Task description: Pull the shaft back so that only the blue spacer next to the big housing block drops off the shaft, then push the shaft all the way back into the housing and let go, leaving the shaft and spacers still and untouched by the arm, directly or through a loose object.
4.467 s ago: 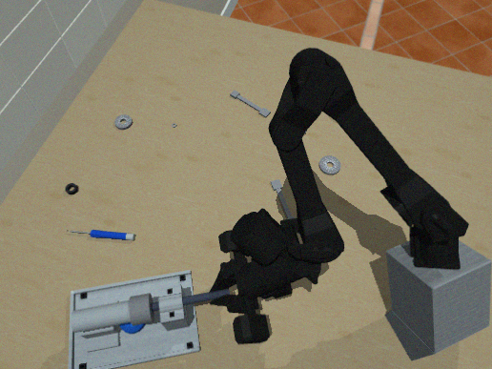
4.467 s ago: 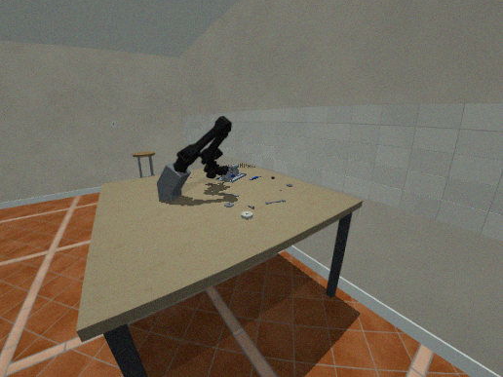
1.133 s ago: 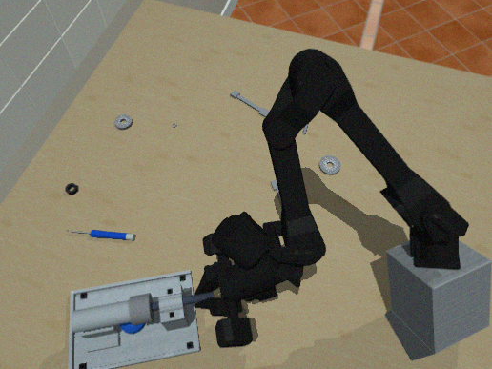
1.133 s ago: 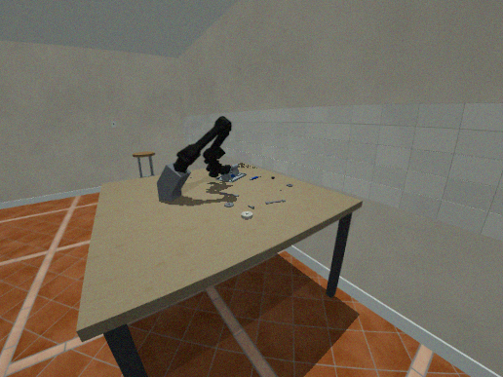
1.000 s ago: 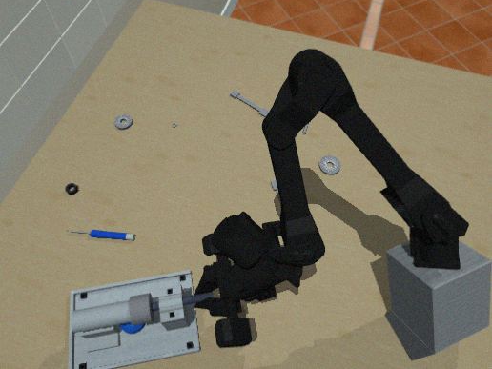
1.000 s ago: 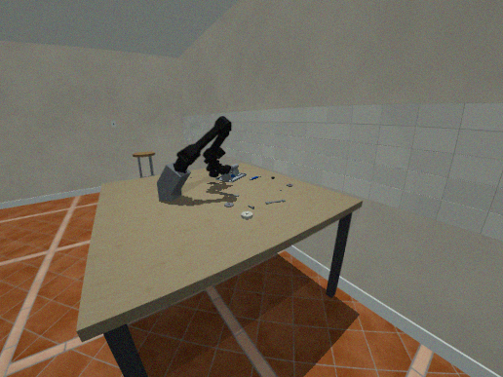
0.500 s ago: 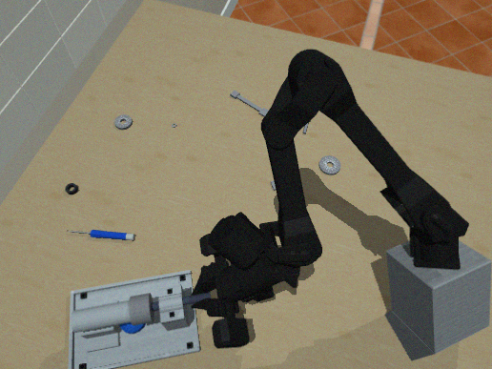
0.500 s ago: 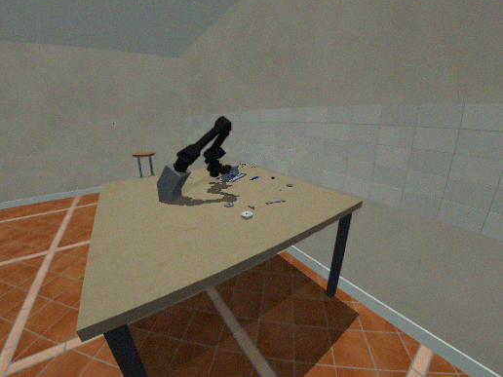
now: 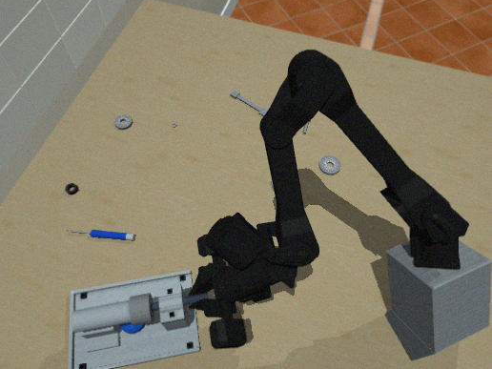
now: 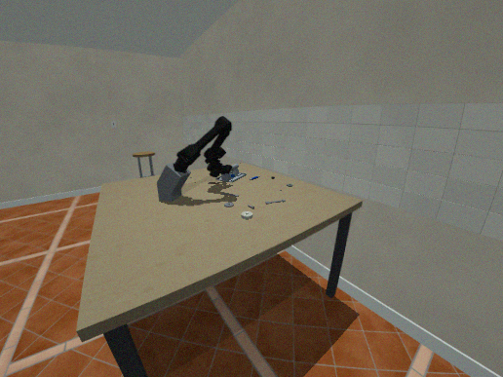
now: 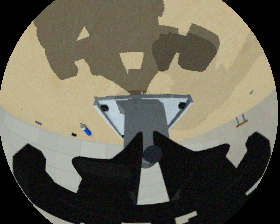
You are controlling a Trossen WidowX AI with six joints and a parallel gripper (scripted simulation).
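The dark shaft lies 7 cm ahead of my hand and 3 cm to the left of it. The rest, counted from my hand: grey spacer (9 cm ahead, 4 cm to the left); then blue spacer (13 cm ahead, 7 cm below, 5 cm to the left).
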